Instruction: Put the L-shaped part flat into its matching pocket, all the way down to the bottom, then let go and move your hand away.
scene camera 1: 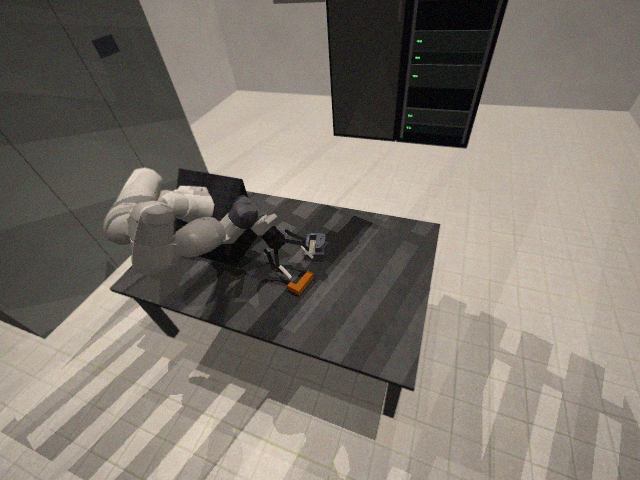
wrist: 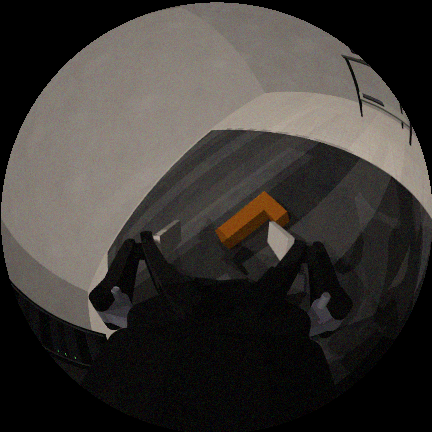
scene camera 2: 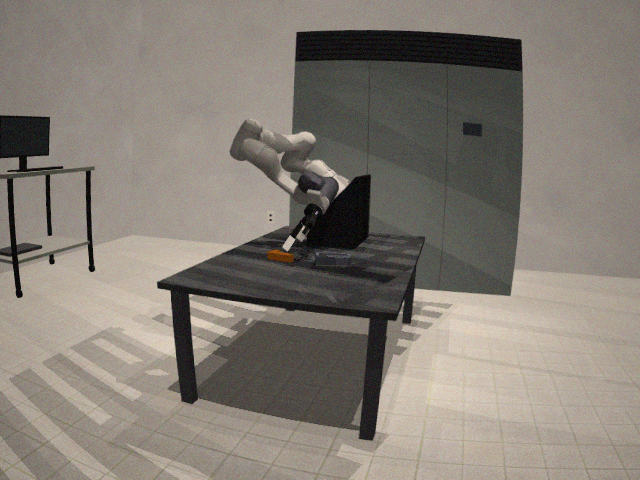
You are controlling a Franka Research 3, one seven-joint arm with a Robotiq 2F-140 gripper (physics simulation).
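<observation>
The orange L-shaped part (scene camera 1: pixel 305 281) (scene camera 2: pixel 280 256) (wrist: pixel 248 216) lies flat on the dark table, outside the pocket. The grey pocket block (scene camera 1: pixel 322 239) (scene camera 2: pixel 332 259) stands a short way from it, toward the table's far side in scene camera 1; I cannot make out its pocket's shape well, and I cannot pick the block out in the wrist view. My gripper (scene camera 1: pixel 296 262) (scene camera 2: pixel 294 239) (wrist: pixel 224 230) is open and empty, tilted, low above the table on the arm's side of the part. One light fingertip is near the part's short leg in the wrist view; contact cannot be told.
A black upright box (scene camera 1: pixel 211 188) (scene camera 2: pixel 343 222) stands on the table (scene camera 1: pixel 361 315) (scene camera 2: pixel 248 284) beside the arm. A server rack (scene camera 1: pixel 366 77) and a large cabinet (scene camera 2: pixel 408 155) stand on the floor away from the table. A desk with a monitor (scene camera 2: pixel 24 135) is at the left in scene camera 2.
</observation>
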